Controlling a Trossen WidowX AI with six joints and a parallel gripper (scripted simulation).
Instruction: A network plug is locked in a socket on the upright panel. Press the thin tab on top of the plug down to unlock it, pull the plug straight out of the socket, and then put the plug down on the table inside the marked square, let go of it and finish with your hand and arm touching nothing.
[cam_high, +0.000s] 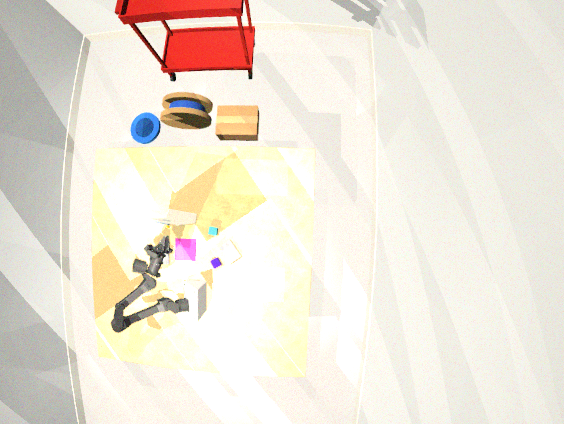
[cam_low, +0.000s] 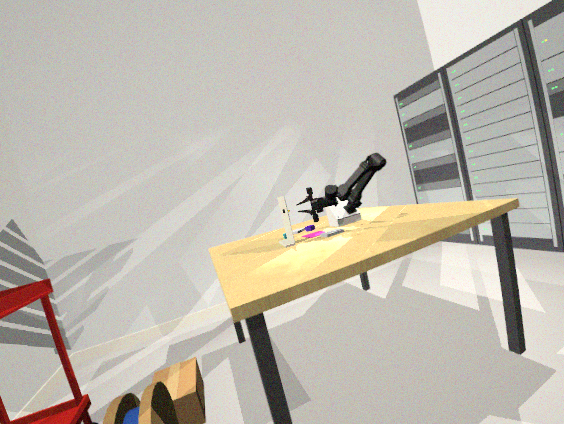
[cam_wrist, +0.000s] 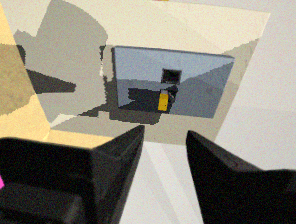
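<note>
The network plug lies 60 mm ahead of my gripper tip and 10 mm to the right of it. The rest, counted from my gripper tip: magenta marked square (170 mm below, 90 mm behind, 30 mm to the right); then upright panel (80 mm ahead, 60 mm below, 10 mm to the right); then cyan block (200 mm to the right, 160 mm below, 10 mm ahead).
</note>
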